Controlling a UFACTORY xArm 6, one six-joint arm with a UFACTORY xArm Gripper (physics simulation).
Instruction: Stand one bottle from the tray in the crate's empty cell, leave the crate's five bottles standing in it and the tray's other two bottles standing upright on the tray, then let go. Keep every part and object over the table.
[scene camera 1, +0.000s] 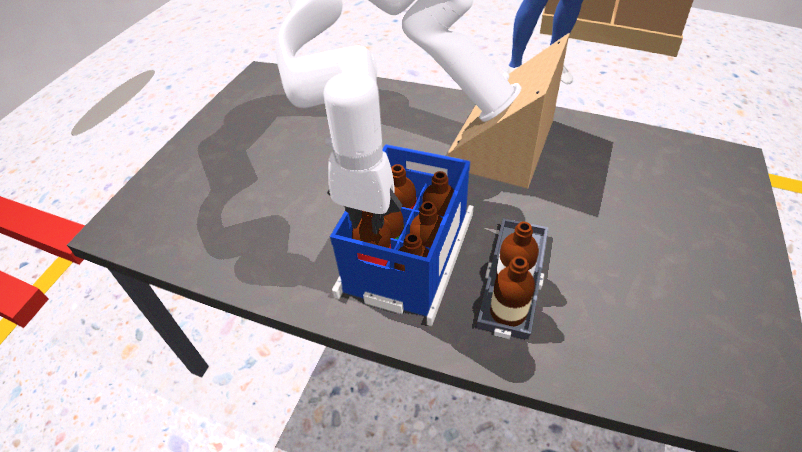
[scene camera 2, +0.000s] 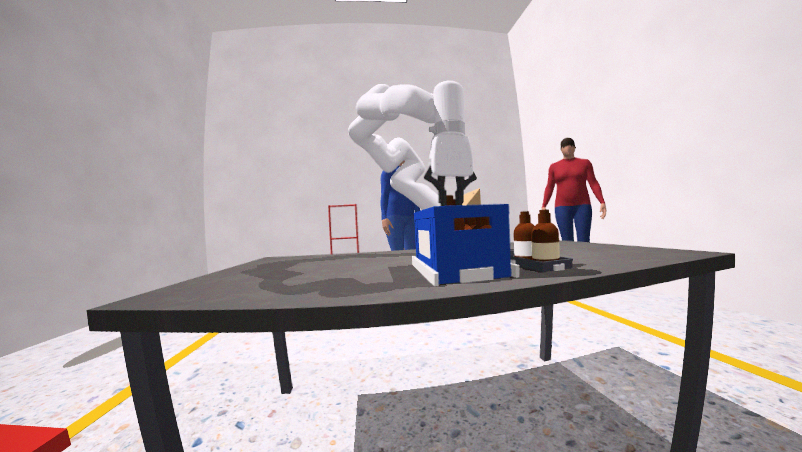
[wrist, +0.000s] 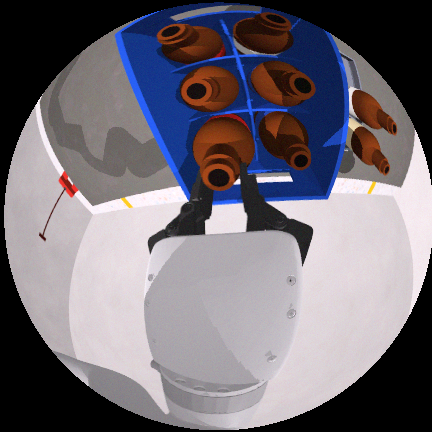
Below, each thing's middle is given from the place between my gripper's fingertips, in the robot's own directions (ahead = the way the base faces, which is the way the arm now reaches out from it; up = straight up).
Labels:
Right now the cream-labelled bottle (scene camera 1: 514, 286) is 28 cm to the left of my hand, 9 cm below it and 2 cm behind it.

